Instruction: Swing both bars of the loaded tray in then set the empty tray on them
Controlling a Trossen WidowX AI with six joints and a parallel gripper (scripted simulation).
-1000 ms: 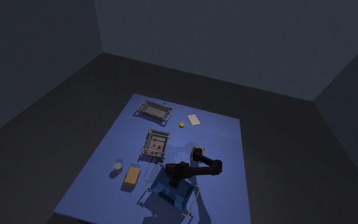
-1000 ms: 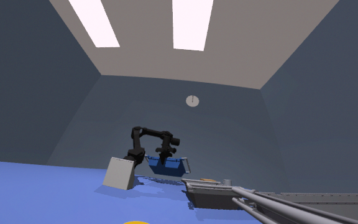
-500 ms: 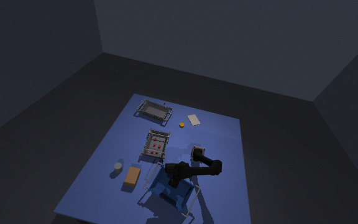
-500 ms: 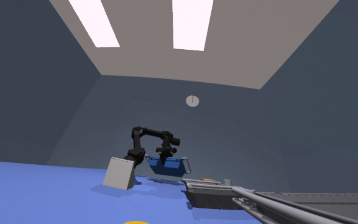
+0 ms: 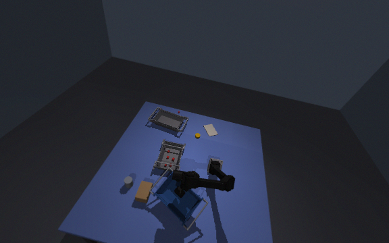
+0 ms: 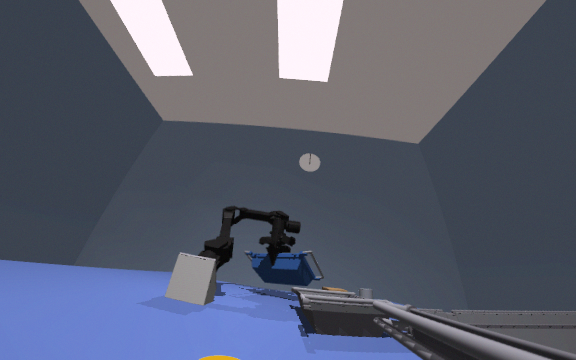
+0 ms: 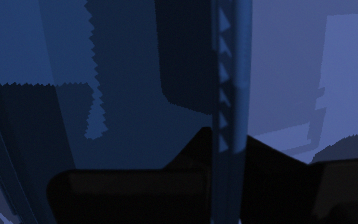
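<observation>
The blue tray lies 6 cm to the left of my gripper tip and 5 cm ahead of it. From my gripper tip the other things lie so: tan block: 28 cm ahead, 10 cm below, 1 cm to the left; grey cylinder: 40 cm ahead, 9 cm below, 4 cm to the right; yellow disc: 60 cm to the right, 12 cm below, 8 cm behind.
</observation>
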